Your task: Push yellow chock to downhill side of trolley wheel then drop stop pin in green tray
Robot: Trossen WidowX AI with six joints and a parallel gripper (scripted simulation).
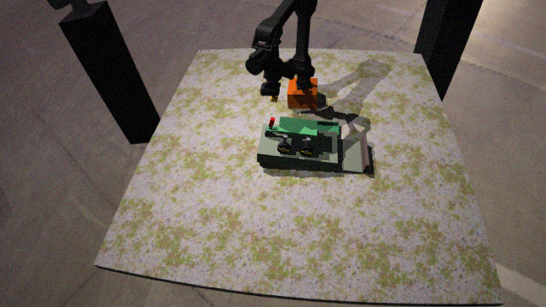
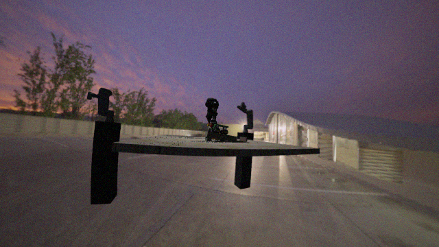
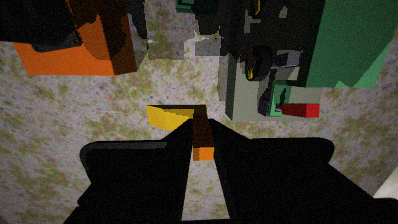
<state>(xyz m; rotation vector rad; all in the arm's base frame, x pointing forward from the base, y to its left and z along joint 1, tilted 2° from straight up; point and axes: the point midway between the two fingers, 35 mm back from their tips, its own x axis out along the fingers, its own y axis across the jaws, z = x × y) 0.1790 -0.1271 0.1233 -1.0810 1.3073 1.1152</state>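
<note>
Right now the red-headed stop pin is 110 mm ahead of my gripper tip, 50 mm below it and 20 mm to the right of it. The rest, counted from my gripper tip: yellow chock (20 mm behind, 10 mm below); green trolley (150 mm ahead, 70 mm to the left, 60 mm below); grey ramp (150 mm ahead, 130 mm below, 70 mm to the left).
</note>
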